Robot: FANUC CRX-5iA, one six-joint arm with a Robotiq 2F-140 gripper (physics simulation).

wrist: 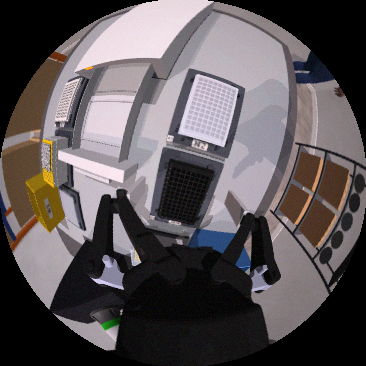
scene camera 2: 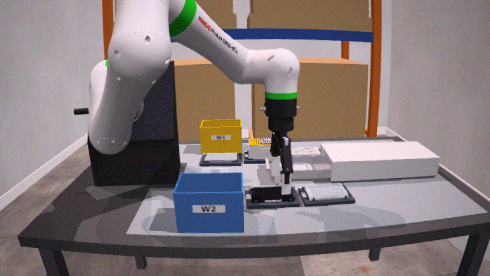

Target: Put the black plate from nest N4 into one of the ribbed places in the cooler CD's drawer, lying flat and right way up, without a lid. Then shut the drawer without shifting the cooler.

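Places are measured from the arm's base along level axes (x ahead, y left, z up), in millimetres.
Where they show: gripper, between the fingertips: [wrist: 186, 190] [scene camera 2: 280, 184]; arm's base, origin of its link: [wrist: 102, 311].
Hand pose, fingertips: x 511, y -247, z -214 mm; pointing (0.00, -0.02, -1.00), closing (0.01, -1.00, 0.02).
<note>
Things, the pixels of their top centre, and the offset from my fingertips. "pt": a spot on its surface instead.
- black plate, centre of its top: [wrist: 183, 197] [scene camera 2: 271, 191] 1 mm left, 26 mm back, 25 mm down
- Nest N2 with a white plate, a spot on its surface: [wrist: 209, 109] [scene camera 2: 324, 190] pt 16 mm right, 142 mm ahead, 29 mm down
- blue bin W2, centre of its top: [scene camera 2: 209, 182] [wrist: 211, 283] 105 mm right, 218 mm back, 68 mm up
- yellow bin W1, centre of its top: [scene camera 2: 221, 123] [wrist: 34, 207] 528 mm left, 148 mm back, 68 mm up
The black plate [scene camera 2: 266, 193] [wrist: 184, 192] lies flat in its dark nest [scene camera 2: 272, 204] [wrist: 192, 154], without a lid; the N4 label cannot be read. My gripper [scene camera 2: 279, 182] [wrist: 186, 190] is open and low over this plate, its fingers spread to either side with nothing held. The white cooler [scene camera 2: 380, 160] [wrist: 145, 35] stands behind and to the right in the scene view. Its drawer [scene camera 2: 310, 172] [wrist: 97, 164] is pulled out, and its pale floor shows in the wrist view; the ribs are hard to make out.
Nest N2 with a white plate [scene camera 2: 326, 192] [wrist: 209, 109] is beside the black plate's nest. The blue bin W2 [scene camera 2: 210, 215] [wrist: 217, 242] stands on its other side. The yellow bin W1 [scene camera 2: 220, 142] [wrist: 42, 202] and more nests are beyond the drawer. A person's legs [wrist: 315, 70] show near the table.
</note>
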